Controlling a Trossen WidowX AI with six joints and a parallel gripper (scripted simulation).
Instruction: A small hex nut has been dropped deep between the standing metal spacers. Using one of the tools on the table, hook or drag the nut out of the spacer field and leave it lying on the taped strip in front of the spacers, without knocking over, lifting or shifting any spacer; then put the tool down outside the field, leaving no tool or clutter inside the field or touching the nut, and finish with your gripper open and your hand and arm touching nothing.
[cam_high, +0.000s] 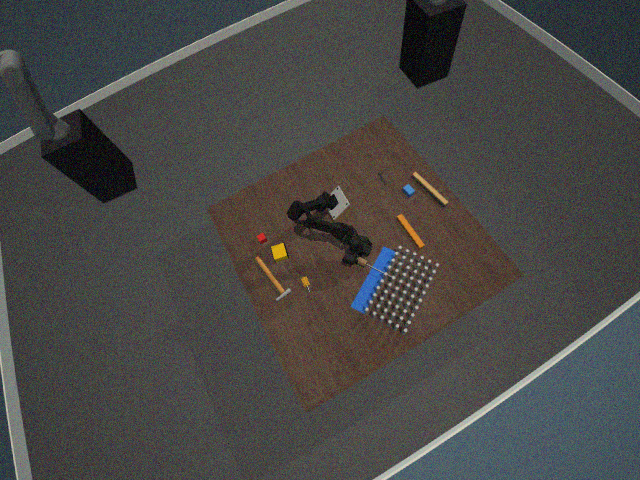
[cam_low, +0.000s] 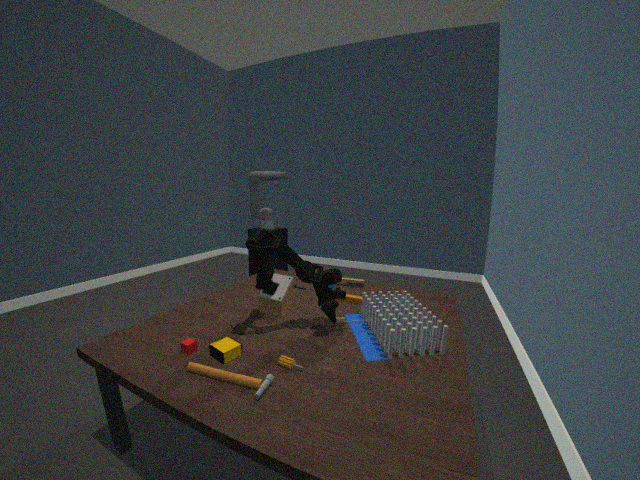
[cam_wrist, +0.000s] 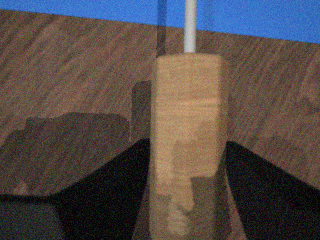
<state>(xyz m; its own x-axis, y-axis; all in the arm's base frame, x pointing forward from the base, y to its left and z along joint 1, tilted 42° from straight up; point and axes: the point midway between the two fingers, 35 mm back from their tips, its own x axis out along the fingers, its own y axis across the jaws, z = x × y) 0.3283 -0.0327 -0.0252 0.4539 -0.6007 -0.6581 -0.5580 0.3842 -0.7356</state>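
My gripper tip is 12 cm short of the blue taped strip, 4 cm above it and 3 cm to the right of it. The rest, counted from my gripper tip: orange bar: 33 cm to the left, 4 cm behind, 2 cm below; then yellow-handled screwdriver: 30 cm to the right, 2 cm below, 1 cm behind; then rod: 8 cm ahead, 6 cm to the left.
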